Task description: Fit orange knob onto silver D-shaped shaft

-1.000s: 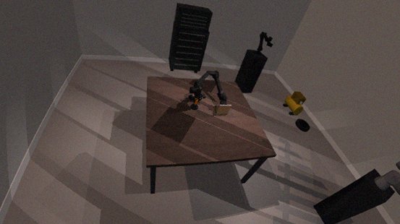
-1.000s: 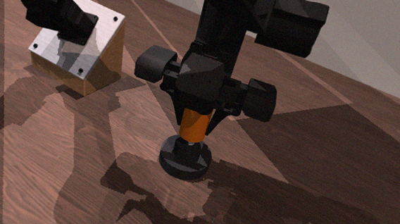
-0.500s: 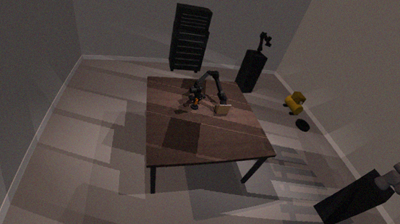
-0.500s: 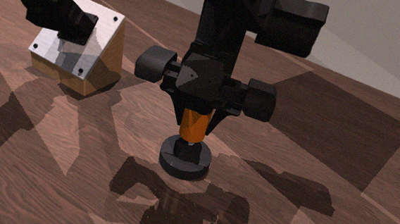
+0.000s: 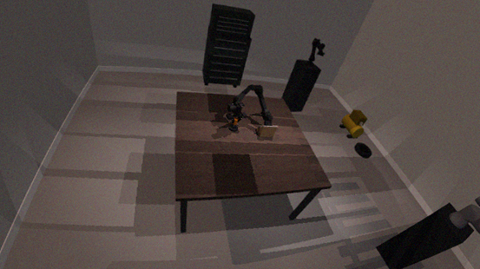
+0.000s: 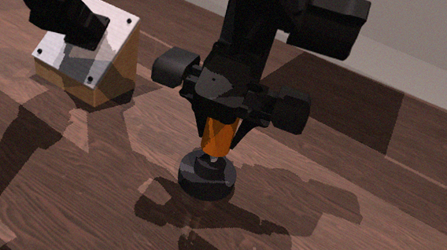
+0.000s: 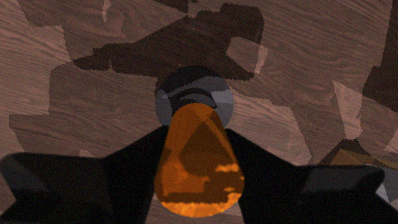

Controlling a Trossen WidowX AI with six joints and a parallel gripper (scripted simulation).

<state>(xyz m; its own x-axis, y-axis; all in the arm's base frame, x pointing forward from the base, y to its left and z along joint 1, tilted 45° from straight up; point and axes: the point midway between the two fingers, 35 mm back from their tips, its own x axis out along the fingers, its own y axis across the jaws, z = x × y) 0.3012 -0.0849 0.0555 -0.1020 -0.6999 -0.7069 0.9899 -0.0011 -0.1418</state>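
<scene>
Now: the orange knob 30 mm above my gripper tip. From my gripper tip the other things lie so: round dark pedestal 40 mm below.
</scene>
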